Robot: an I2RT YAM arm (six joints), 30 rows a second.
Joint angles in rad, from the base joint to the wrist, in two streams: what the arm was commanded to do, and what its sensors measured. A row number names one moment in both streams.
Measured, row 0:
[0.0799 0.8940 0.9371 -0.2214 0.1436 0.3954]
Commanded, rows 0 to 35:
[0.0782 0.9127 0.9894 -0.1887 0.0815 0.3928]
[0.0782 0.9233 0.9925 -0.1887 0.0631 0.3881]
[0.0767 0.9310 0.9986 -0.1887 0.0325 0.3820]
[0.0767 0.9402 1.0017 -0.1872 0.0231 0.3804]
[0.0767 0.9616 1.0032 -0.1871 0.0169 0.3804]
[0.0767 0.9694 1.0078 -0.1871 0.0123 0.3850]
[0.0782 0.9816 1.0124 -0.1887 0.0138 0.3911]
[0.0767 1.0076 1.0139 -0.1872 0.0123 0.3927]
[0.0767 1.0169 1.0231 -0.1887 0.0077 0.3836]
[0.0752 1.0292 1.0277 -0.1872 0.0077 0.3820]
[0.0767 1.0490 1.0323 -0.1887 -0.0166 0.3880]
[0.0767 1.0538 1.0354 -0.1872 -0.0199 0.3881]
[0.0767 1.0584 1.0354 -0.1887 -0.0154 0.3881]
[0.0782 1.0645 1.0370 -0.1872 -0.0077 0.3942]
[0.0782 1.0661 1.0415 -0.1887 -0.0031 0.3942]
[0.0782 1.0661 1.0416 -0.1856 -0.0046 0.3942]
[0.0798 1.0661 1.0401 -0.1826 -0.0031 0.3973]
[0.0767 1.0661 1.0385 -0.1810 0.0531 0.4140]
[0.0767 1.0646 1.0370 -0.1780 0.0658 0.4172]
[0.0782 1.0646 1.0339 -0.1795 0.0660 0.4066]
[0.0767 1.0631 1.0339 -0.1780 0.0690 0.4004]
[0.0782 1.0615 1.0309 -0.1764 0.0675 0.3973]
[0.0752 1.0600 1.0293 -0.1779 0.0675 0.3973]
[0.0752 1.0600 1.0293 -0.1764 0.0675 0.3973]
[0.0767 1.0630 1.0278 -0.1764 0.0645 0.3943]
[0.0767 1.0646 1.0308 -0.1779 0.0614 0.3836]
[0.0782 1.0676 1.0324 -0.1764 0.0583 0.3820]
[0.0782 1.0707 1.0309 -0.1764 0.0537 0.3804]
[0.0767 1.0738 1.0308 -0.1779 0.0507 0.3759]
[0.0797 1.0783 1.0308 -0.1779 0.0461 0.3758]
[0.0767 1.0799 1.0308 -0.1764 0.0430 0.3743]
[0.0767 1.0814 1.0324 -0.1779 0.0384 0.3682]
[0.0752 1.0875 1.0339 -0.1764 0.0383 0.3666]
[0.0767 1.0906 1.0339 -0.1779 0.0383 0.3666]
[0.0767 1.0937 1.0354 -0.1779 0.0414 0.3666]
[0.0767 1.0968 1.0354 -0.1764 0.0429 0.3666]
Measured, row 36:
[0.0792 1.0824 0.9859 -0.2287 0.0383 0.3805]
